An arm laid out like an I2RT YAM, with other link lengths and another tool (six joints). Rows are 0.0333 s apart.
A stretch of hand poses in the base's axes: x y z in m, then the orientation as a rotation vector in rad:
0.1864 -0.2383 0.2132 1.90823 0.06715 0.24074
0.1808 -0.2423 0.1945 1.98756 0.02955 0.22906
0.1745 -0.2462 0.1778 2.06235 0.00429 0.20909
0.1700 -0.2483 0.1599 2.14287 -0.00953 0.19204
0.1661 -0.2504 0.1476 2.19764 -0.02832 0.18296
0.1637 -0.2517 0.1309 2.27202 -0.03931 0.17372
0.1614 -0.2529 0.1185 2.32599 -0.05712 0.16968
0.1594 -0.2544 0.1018 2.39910 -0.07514 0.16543
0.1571 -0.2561 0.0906 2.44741 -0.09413 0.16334
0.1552 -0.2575 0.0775 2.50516 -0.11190 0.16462
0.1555 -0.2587 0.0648 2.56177 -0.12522 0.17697
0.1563 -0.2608 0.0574 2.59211 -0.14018 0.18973
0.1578 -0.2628 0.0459 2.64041 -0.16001 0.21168
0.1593 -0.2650 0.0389 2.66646 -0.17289 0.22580
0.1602 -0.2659 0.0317 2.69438 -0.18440 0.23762
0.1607 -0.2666 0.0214 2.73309 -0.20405 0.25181
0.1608 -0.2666 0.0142 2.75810 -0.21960 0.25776
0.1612 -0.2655 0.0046 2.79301 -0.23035 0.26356
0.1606 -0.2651 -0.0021 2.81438 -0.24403 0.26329
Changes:
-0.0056 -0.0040 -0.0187 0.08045 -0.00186 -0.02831
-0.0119 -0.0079 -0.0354 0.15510 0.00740 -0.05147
-0.0164 -0.0100 -0.0533 0.23492 0.02050 -0.06440
-0.0203 -0.0121 -0.0656 0.29033 0.02323 -0.07782
-0.0227 -0.0134 -0.0823 0.36456 0.03157 -0.08449
-0.0250 -0.0146 -0.0947 0.41957 0.03134 -0.09414
-0.0270 -0.0161 -0.1114 0.49365 0.03305 -0.10223
-0.0293 -0.0178 -0.1226 0.54341 0.03059 -0.11142
-0.0312 -0.0192 -0.1357 0.60265 0.02756 -0.11725
-0.0309 -0.0204 -0.1484 0.66092 0.01961 -0.11520
-0.0301 -0.0225 -0.1558 0.69340 0.00830 -0.11610
-0.0286 -0.0245 -0.1673 0.74488 -0.00868 -0.11425
-0.0271 -0.0267 -0.1743 0.77311 -0.01999 -0.11350
-0.0262 -0.0276 -0.1815 0.80292 -0.02901 -0.11272
-0.0257 -0.0283 -0.1918 0.84464 -0.04155 -0.11466
-0.0256 -0.0283 -0.1990 0.87178 -0.04882 -0.11890
-0.0252 -0.0272 -0.2086 0.90810 -0.05281 -0.11933
-0.0258 -0.0268 -0.2153 0.93101 -0.05590 -0.12529

